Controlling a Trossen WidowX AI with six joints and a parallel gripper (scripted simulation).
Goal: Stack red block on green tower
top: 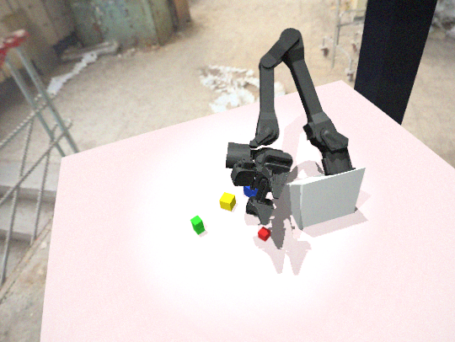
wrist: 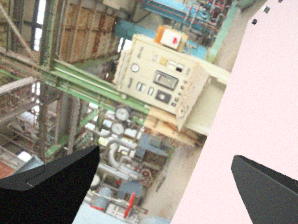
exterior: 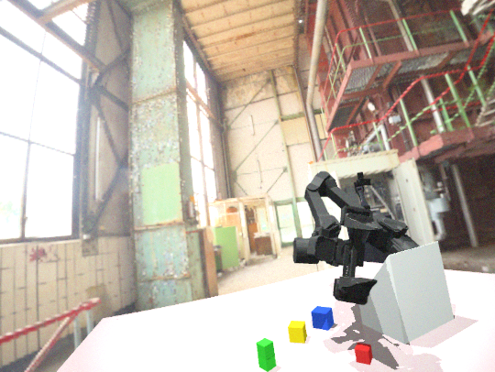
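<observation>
My gripper tip is 200 mm above the red block, 80 mm to the left of it and 10 mm past it. From my gripper tip the other things lie so: blue block: 250 mm to the right, 190 mm below, 20 mm behind; small purple block: 510 mm ahead, 360 mm to the left, 200 mm below; yellow block: 220 mm to the right, 200 mm below, 70 mm ahead.
</observation>
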